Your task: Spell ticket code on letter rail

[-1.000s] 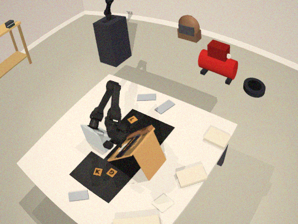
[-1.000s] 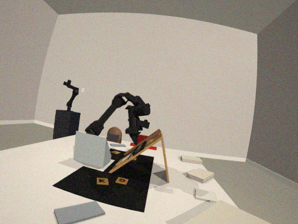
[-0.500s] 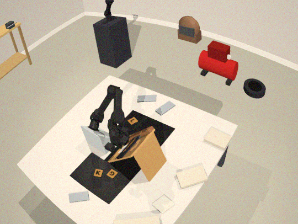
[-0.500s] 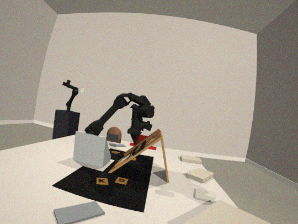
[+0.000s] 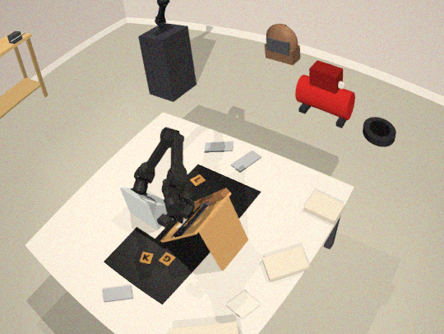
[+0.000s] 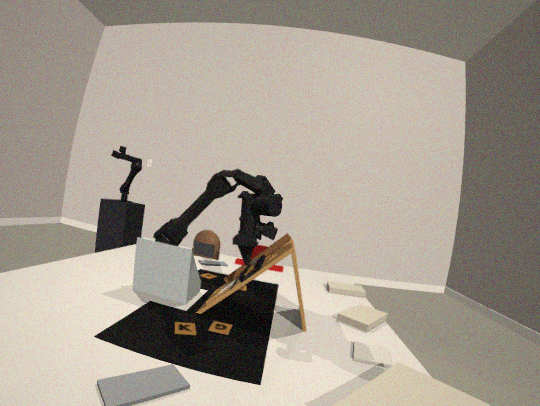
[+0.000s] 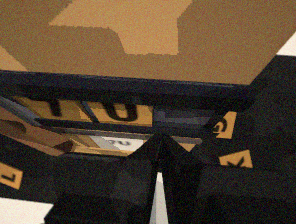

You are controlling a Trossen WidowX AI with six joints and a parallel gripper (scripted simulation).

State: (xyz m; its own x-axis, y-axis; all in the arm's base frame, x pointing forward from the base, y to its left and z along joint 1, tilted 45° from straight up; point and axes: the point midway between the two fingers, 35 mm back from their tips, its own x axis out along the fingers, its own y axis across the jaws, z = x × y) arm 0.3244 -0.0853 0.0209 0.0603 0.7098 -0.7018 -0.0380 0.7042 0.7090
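Now: the u tile 4 cm to the left of my gripper tip, 2 cm ahead of it and 1 cm below it. From my gripper tip the other things lie so: white ticket: 9 cm below, 6 cm to the left, 6 cm behind; 7 tile: 10 cm to the left, 1 cm below, 1 cm ahead; g tile: 16 cm below, 12 cm to the right, 3 cm behind.
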